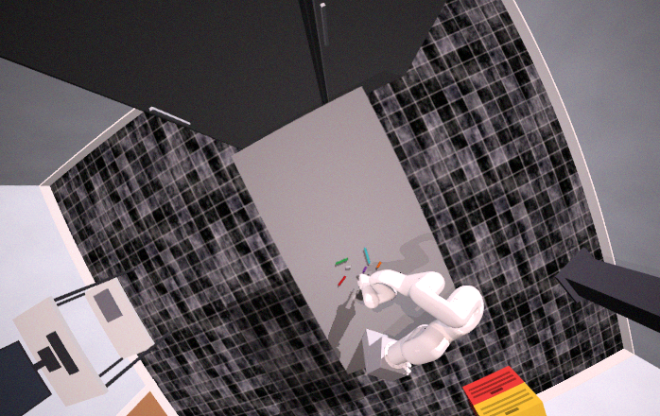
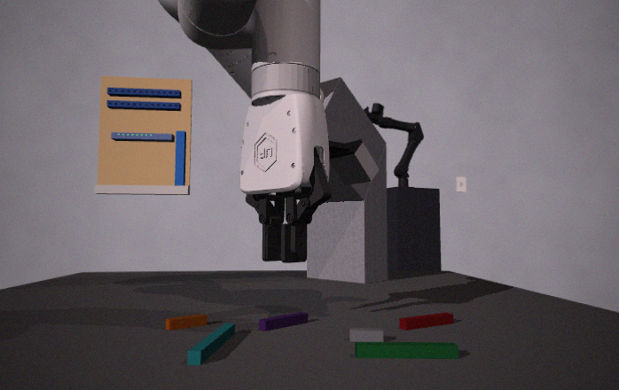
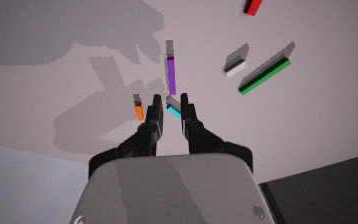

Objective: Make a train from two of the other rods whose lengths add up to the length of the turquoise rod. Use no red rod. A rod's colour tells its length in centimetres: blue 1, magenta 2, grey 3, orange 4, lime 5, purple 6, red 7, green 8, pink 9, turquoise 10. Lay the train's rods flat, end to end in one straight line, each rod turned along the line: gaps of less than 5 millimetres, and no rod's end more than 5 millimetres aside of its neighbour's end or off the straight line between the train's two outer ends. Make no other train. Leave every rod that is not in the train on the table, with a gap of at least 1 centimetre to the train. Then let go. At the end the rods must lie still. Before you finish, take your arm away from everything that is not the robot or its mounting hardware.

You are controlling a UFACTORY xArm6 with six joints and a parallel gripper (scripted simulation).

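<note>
The purple rod lies 80 mm below my hand. The rest, counted from my hand: turquoise rod: 80 mm to the right, 80 mm below, 60 mm ahead; grey rod: 90 mm ahead, 80 mm below, 50 mm to the left; orange rod: 90 mm to the right, 80 mm below, 40 mm behind.
</note>
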